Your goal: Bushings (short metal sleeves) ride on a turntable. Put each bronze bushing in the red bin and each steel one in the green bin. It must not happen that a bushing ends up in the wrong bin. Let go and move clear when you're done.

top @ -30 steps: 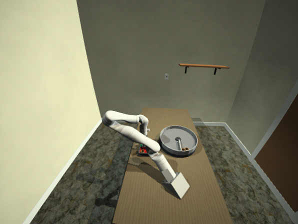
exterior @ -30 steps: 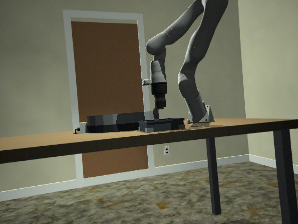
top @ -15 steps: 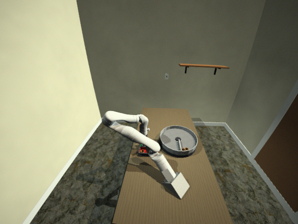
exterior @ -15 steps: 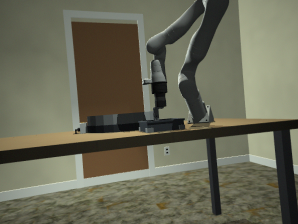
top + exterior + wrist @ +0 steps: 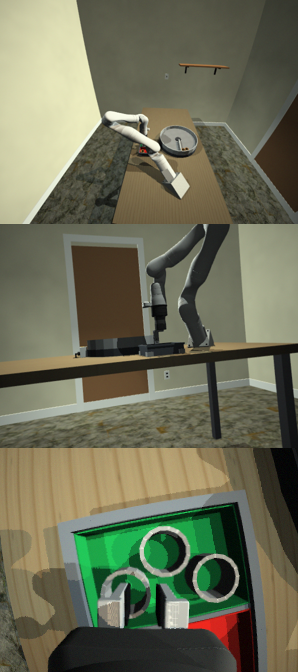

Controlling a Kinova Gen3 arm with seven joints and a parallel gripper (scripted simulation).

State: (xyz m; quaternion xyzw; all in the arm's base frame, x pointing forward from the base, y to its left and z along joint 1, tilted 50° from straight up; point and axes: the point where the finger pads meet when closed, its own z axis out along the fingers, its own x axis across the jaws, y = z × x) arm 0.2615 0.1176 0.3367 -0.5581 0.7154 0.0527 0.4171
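Now: the bin tray 4 cm below my hand, 2 cm to the right of it and 2 cm behind it. The rest, counted from my hand: grey turntable (36 cm to the right, 15 cm ahead, 2 cm below).
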